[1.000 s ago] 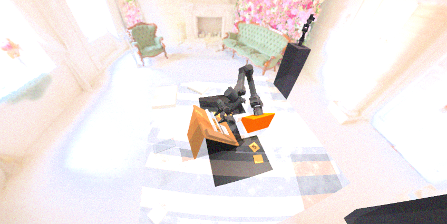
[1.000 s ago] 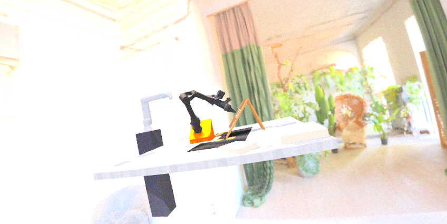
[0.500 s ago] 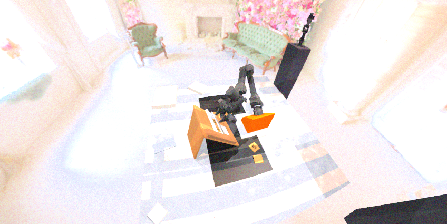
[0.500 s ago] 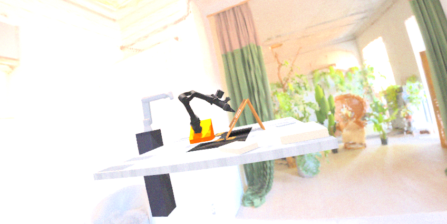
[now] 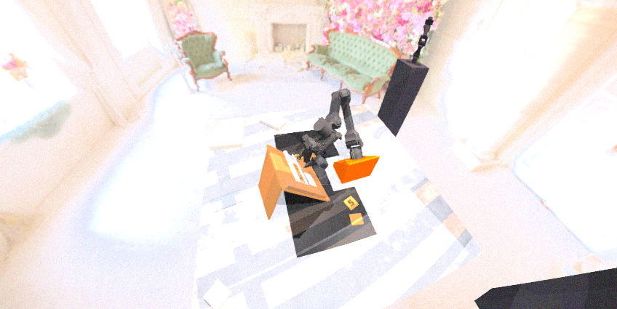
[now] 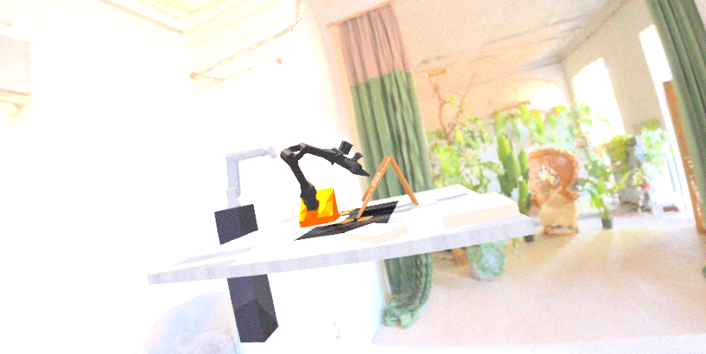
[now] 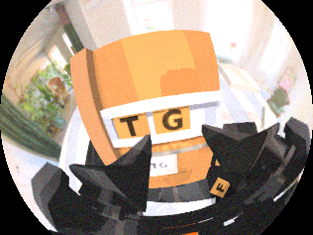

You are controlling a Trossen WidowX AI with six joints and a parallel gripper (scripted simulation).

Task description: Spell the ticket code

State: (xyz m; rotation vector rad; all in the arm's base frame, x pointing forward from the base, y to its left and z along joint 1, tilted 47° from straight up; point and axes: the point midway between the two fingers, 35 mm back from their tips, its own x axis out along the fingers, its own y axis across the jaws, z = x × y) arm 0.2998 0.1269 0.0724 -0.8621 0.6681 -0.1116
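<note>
Now: gripper tip 30 mm short of the tile marked g and 30 mm above it. Round my gripper tip: black mat: 130 mm behind, 40 mm to the right, 190 mm below; then tile marked 5: 230 mm behind, 170 mm to the left, 190 mm below; then ticket: 40 mm behind, 30 mm to the left, 110 mm below.
</note>
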